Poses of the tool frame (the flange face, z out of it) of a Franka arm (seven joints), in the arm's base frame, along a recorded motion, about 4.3 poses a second.
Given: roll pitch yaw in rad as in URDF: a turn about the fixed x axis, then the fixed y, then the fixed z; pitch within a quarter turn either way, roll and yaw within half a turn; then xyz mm.
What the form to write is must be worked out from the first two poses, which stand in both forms.
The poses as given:
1: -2.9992, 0.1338, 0.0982, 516, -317, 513
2: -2.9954, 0.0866, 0.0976, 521, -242, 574
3: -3.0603, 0.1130, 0.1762, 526, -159, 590
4: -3.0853, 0.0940, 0.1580, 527, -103, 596
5: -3.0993, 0.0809, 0.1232, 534, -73, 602
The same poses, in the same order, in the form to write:
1: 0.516, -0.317, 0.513, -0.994, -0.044, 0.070, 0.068
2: 0.521, -0.242, 0.574, -0.995, -0.045, 0.047, 0.071
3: 0.526, -0.159, 0.590, -0.994, -0.085, 0.060, 0.035
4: 0.527, -0.103, 0.596, -0.995, -0.077, 0.049, 0.024
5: 0.534, -0.073, 0.602, -0.997, -0.061, 0.042, 0.019
